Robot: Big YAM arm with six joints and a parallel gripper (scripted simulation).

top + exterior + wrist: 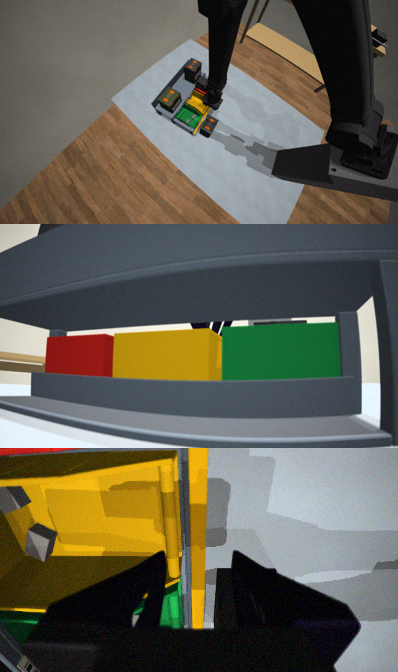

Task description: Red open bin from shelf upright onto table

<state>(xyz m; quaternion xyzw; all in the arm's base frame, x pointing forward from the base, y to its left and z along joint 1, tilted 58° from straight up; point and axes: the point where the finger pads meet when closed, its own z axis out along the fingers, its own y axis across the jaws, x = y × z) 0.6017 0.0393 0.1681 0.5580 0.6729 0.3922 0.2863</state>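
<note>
The thin yellow rod lies 3 cm below my hand. From my hand the other things lie so: green bin 6 cm ahead, 14 cm to the left, 4 cm below; yellow bin 10 cm ahead, 4 cm to the left, 4 cm below; red open bin 14 cm ahead, 7 cm to the right, 4 cm below.
</note>
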